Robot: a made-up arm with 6 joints.
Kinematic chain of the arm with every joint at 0, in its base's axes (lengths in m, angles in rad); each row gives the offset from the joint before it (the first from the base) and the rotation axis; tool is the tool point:
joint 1: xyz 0 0 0.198 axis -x
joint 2: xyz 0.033 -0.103 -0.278 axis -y
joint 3: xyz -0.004 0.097 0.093 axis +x
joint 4: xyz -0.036 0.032 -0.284 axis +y
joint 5: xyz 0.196 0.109 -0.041 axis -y
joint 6: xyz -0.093 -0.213 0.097 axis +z
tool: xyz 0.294 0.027 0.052
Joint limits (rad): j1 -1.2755..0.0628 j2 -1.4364..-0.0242 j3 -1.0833..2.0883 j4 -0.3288..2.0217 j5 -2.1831..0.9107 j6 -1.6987..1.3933
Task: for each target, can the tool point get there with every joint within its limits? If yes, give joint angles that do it. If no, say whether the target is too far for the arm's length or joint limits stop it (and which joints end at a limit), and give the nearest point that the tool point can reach.
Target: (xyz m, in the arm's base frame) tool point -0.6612 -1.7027 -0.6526
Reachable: no: too far | nearest point -0.1933 -0.6811 -0.2591 | short by 1.191 m
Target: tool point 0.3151 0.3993 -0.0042
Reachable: yes | joints -0.5727 -0.7996 0.9680 -0.1113 -0.2859 0.8088
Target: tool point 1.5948 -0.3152 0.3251
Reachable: no: too far | nearest point 0.5736 0.1402 0.4369 | short by 1.124 m
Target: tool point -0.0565 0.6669 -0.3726
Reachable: yes | joints -0.8046 -0.4991 0.3889 0.6704 -1.0592 -0.5313
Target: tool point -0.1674 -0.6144 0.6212
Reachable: no: joint limits stop it (at a limit: joint 1, joint 2, joint 4) | nearest point -0.0926 -0.5183 0.3335 | short by 0.312 m
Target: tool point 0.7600 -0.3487 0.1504
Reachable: no: joint limits stop it (at a limit: joint 1, joint 3, joint 4, joint 6) | nearest point 0.4782 -0.3491 0.0694 | short by 0.293 m
